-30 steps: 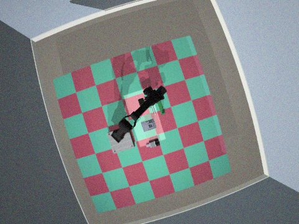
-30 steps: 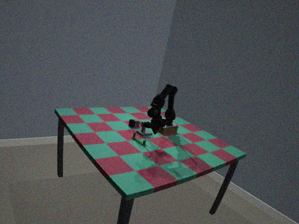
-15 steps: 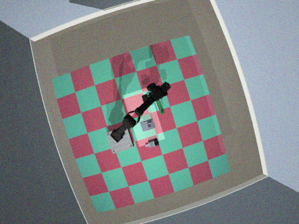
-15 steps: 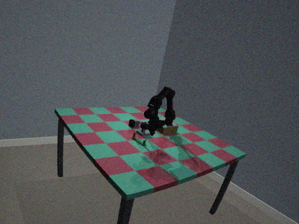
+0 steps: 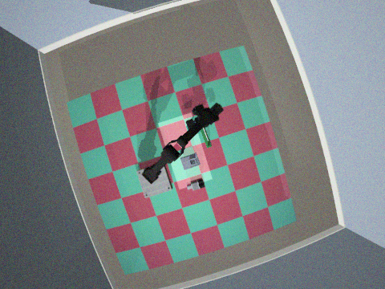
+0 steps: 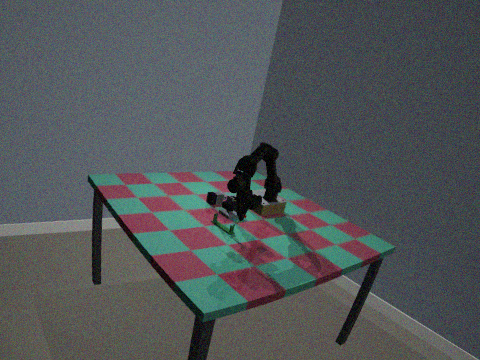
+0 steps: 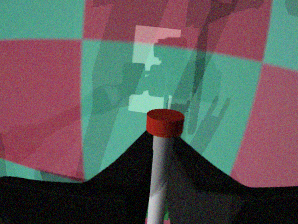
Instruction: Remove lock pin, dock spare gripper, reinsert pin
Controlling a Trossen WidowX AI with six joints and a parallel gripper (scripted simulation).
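The cradle lies 3 cm ahead of my gripper tip, 10 cm to the right of it and 6 cm below it. Round my gripper tip: spare gripper: 9 cm behind, 39 cm to the right, 6 cm below; mount: 9 cm behind, 24 cm to the right, 3 cm below.
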